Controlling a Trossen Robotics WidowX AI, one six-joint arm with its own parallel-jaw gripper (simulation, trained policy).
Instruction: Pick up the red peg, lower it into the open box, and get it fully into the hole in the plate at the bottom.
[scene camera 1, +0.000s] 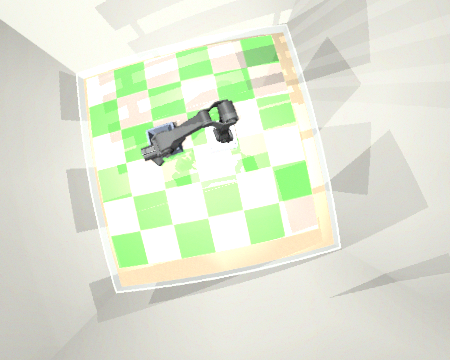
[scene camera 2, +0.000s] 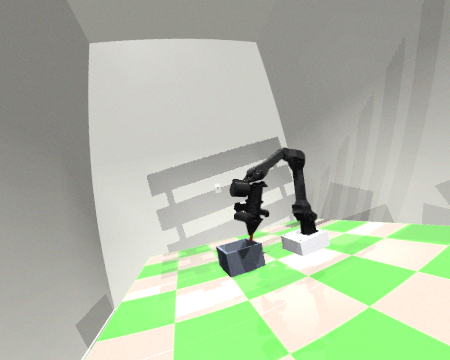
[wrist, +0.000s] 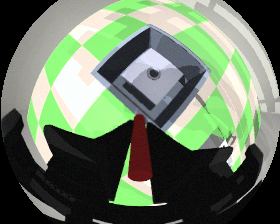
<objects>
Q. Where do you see my gripper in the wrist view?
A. At 139, 125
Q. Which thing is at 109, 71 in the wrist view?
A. A grey-blue box.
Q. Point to my gripper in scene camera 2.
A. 250, 235
</objects>
